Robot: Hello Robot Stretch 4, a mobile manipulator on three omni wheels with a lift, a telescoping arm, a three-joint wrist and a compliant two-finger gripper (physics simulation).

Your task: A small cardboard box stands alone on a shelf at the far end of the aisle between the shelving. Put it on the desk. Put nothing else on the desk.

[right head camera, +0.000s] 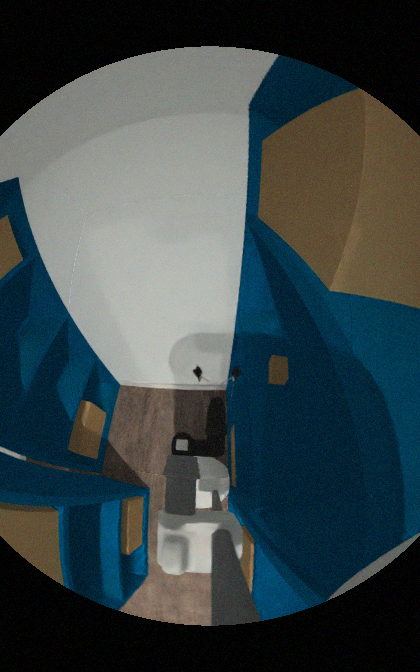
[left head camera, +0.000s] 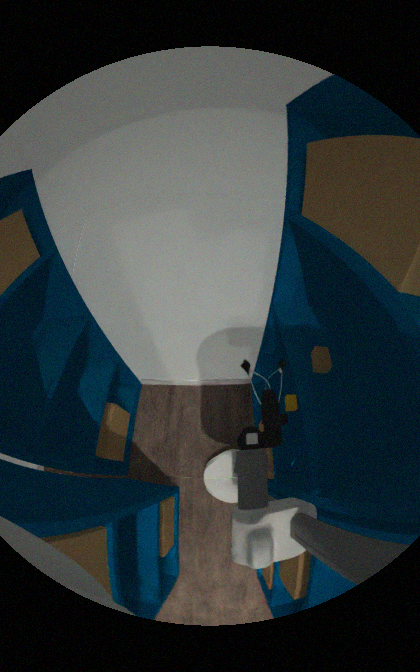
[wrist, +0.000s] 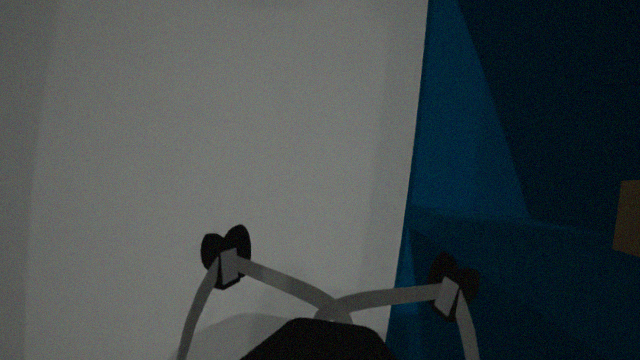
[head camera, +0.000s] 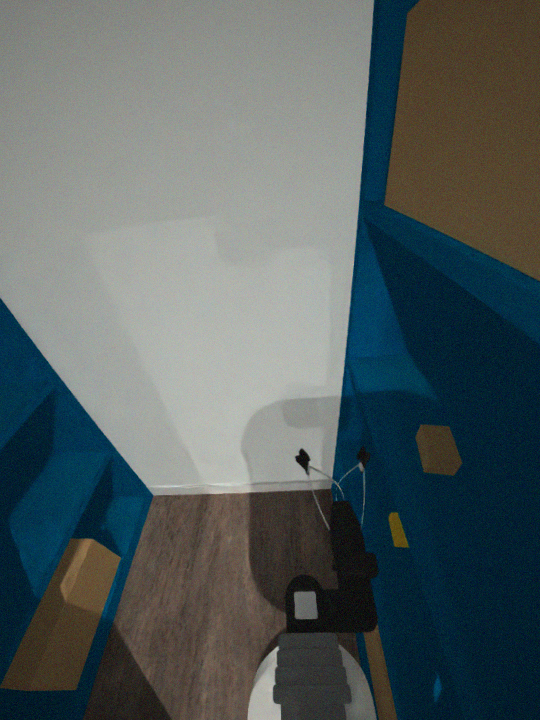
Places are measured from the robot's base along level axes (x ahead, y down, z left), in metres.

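Pixels of known places: gripper, fingertip midpoint: (wrist: 338, 260) (head camera: 331, 448).
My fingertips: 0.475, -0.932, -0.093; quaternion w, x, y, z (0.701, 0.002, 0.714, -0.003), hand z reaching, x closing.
Ahead of a thing's pixels: the offset from my fingertips to its middle, as dx, dy, dz. "pt": to the spot under its first point.
A small cardboard box @(-0.054, -0.056, -0.218) (head camera: 438, 449) (left head camera: 321, 359) (right head camera: 278, 370) stands alone on a blue shelf at the right, near the white end wall. Part of the small box also shows at the right edge of the wrist view (wrist: 628, 218). My gripper (head camera: 332, 458) (left head camera: 264, 364) (right head camera: 217, 372) (wrist: 338, 260) is open and empty. It points toward the end wall at the shelving's front edge, to the left of the small box and apart from it. The desk does not show in these views.
Blue shelving stands on both sides of a narrow aisle with a wooden floor (head camera: 191, 569). A yellow object @(-0.060, +0.404, -0.242) (head camera: 398, 529) (left head camera: 291, 403) is on a lower right shelf. A large box @(pt +0.000, -0.602, -0.128) (head camera: 470, 127) is high at the right. A box @(-0.220, +0.748, +1.124) (head camera: 87, 616) is low at the left.
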